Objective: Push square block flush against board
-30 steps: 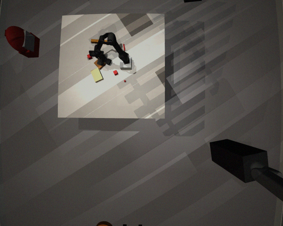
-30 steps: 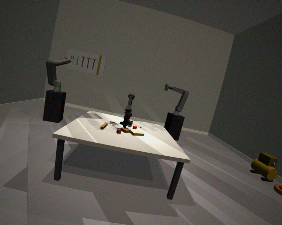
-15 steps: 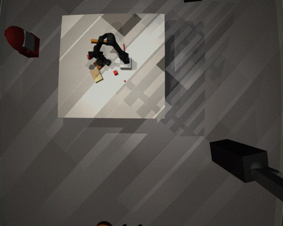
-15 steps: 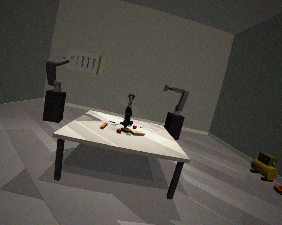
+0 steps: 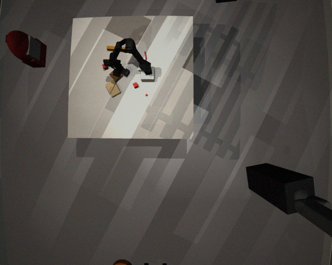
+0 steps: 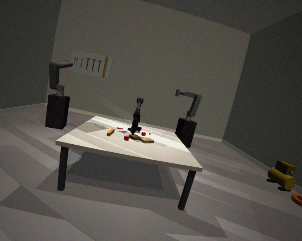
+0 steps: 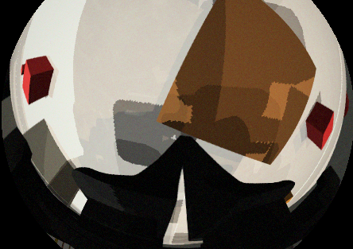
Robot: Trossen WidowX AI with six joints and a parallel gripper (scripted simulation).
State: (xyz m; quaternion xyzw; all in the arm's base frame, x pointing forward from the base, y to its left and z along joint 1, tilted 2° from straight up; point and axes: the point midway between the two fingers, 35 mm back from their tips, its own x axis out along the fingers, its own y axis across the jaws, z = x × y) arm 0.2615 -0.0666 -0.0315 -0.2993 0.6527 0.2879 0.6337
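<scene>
Now: the orange square block 7 cm ahead of my gripper tip, 2 cm to the left of it and 1 cm above it. Also, from my gripper tip: tan board: 15 cm to the left, 12 cm ahead, 1 cm above; then orange bar: 26 cm to the right, 2 cm ahead, 1 cm above; then thin red bar: 26 cm behind, 14 cm to the right.
</scene>
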